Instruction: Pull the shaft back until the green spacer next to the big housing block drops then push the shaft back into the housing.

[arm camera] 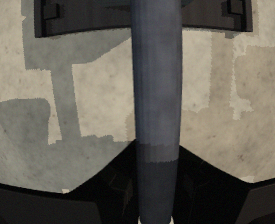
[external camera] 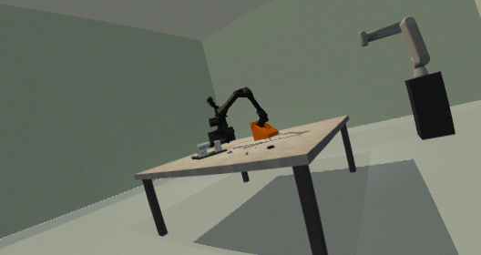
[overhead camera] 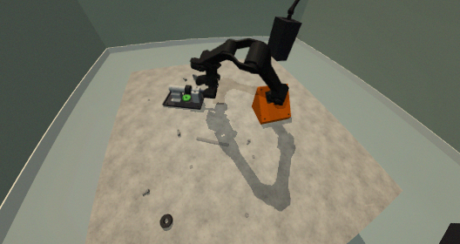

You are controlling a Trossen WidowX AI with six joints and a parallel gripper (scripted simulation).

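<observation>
The dark grey shaft lies 70 mm ahead of my gripper tip, 30 mm to the right of it and 30 mm above it. Also, from my gripper tip: green spacer 160 mm ahead, 70 mm to the right, 30 mm below.
</observation>
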